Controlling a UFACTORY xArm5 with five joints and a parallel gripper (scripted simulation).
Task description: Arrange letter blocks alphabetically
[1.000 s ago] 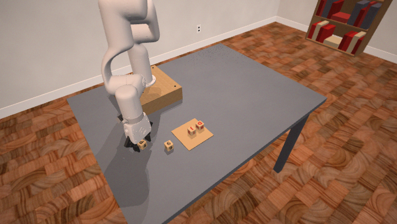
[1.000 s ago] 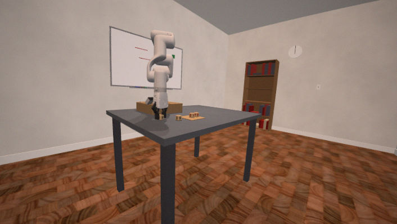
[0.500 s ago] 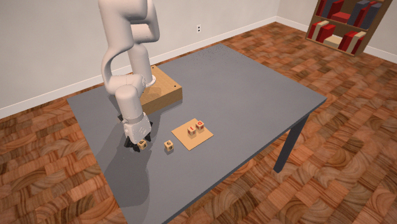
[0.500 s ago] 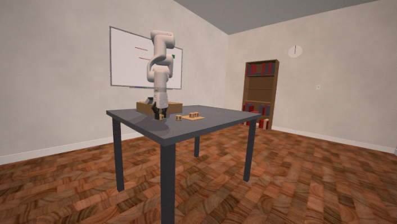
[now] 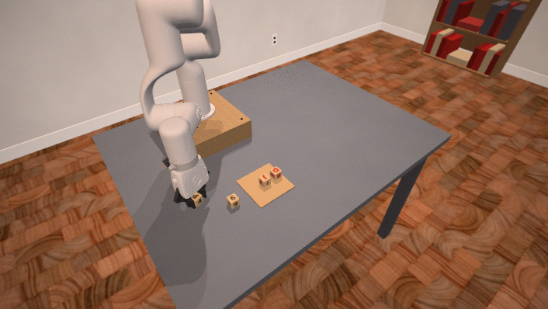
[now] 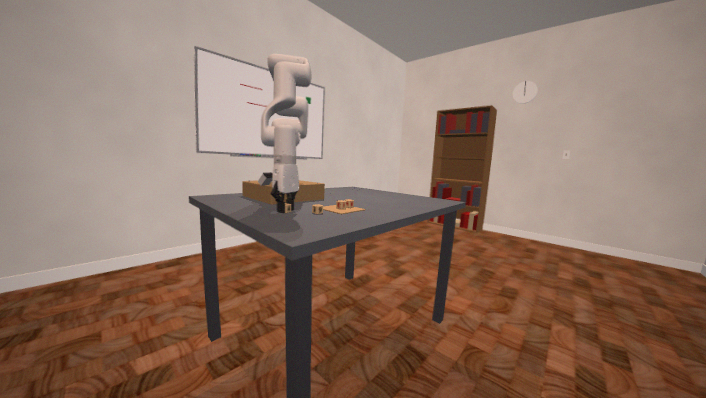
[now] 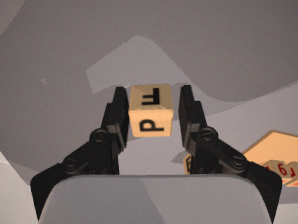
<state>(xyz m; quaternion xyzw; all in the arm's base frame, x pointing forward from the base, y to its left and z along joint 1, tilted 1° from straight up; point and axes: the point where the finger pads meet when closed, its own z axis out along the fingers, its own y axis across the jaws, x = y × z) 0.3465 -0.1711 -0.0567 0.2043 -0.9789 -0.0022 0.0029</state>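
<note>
Right now the tan mat is 22 cm to the left of my hand, 6 cm ahead of it and 2 cm below it. The rest, counted from my hand: wooden block (27 cm to the left, 5 cm ahead).
</note>
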